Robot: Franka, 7 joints.
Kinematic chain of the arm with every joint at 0, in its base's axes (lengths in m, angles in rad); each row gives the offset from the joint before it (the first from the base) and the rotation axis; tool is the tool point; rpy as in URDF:
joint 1: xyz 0 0 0.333 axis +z
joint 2: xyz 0 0 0 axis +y
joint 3: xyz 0 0 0.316 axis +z
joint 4: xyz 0.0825 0 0 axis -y
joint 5: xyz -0.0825 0 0.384 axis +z
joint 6: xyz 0 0 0 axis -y
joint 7: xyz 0.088 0 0 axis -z
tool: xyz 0 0 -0.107 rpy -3.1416 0 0
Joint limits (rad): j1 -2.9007..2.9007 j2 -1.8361..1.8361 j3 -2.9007..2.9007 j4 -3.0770..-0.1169 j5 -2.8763..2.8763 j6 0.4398..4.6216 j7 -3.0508..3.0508
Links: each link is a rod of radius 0.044 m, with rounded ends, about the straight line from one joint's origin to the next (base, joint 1, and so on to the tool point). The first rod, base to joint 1, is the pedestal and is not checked.
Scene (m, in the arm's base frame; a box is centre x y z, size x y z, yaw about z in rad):
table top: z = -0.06
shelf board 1: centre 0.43 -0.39 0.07 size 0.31 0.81 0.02 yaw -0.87
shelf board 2: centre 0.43 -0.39 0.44 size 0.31 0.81 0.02 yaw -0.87
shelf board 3: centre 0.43 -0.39 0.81 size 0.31 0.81 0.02 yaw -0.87
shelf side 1: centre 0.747 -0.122 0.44 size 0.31 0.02 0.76 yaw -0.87
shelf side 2: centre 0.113 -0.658 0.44 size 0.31 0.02 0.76 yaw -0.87
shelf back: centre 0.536 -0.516 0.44 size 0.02 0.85 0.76 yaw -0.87
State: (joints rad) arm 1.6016 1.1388 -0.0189 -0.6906 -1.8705 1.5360 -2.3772
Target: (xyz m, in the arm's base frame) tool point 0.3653 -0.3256 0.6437
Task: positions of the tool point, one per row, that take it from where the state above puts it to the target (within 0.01 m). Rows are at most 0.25 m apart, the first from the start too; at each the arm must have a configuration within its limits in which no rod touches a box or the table.
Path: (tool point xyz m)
1: 0.2715 0.7067 0.5033
2: 0.4102 0.5353 0.6008
3: 0.4737 0.3218 0.6656
4: 0.4536 0.1084 0.6924
5: 0.3642 -0.0647 0.6823
6: 0.2363 -0.1726 0.6437
7: 0.3041 -0.2375 0.6155
8: 0.3417 -0.2954 0.6095
9: 0.3653 -0.3256 0.6437

